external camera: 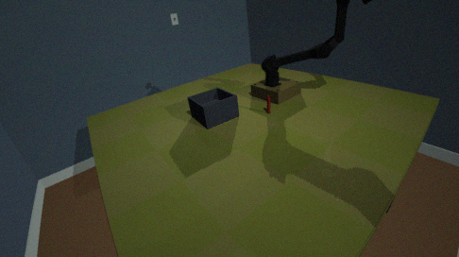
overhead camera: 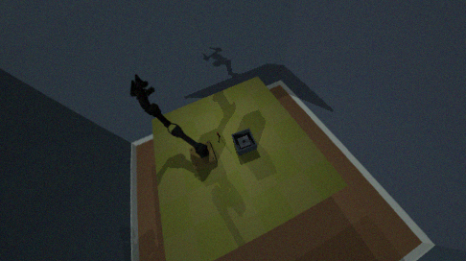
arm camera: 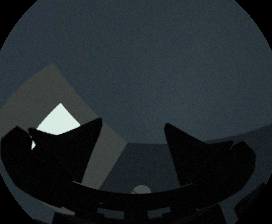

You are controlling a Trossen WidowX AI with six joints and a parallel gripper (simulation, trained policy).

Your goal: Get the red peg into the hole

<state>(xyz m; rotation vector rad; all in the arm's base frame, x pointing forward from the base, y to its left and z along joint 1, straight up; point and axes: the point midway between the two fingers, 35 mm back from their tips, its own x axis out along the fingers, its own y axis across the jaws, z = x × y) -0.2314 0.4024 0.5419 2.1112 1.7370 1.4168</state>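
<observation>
The red peg lies 58 cm below my gripper tip, 38 cm ahead of it and 30 cm to the right of it. Round my gripper tip: dark blue box: 60 cm below, 57 cm ahead, 45 cm to the right; then light grey plate: 58 cm below, 57 cm ahead, 45 cm to the right.
</observation>
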